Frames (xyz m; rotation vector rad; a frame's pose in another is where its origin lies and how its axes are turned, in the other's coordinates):
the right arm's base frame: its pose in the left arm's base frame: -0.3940 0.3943 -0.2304 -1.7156 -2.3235 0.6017
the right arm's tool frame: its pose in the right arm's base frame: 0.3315 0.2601 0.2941 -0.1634 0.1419 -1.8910
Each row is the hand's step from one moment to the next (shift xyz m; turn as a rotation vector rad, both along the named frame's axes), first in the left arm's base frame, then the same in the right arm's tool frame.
Working: the left arm's base frame: its pose in the right arm's tool frame: 0.3521 -0.6494 -0.7148 -0.7699 2.5676 0.1362

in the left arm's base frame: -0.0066 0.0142 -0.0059 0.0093 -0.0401 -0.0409
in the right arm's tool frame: -0.0052 0.0139 0.0077 -0.0013 -0.0472 0.0337
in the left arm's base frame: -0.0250 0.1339 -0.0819 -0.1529 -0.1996 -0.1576
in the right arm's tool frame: -0.0865 0.1069 0.0797 0.1594 -0.1258 0.2164
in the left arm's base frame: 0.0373 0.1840 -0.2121 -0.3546 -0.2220 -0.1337
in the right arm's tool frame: -0.2113 0.0894 0.1661 0.3305 -0.0389 0.2866
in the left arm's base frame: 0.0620 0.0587 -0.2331 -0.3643 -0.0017 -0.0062
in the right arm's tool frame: -0.1699 -0.0327 0.1780 0.2684 0.1787 0.1696
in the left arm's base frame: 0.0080 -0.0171 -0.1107 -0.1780 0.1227 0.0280
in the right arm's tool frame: -0.0404 -0.0426 0.0958 0.0763 0.1977 0.0509
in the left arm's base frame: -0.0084 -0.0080 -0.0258 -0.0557 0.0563 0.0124
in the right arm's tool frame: 0.0004 -0.0082 0.0271 0.0156 0.0777 0.0121
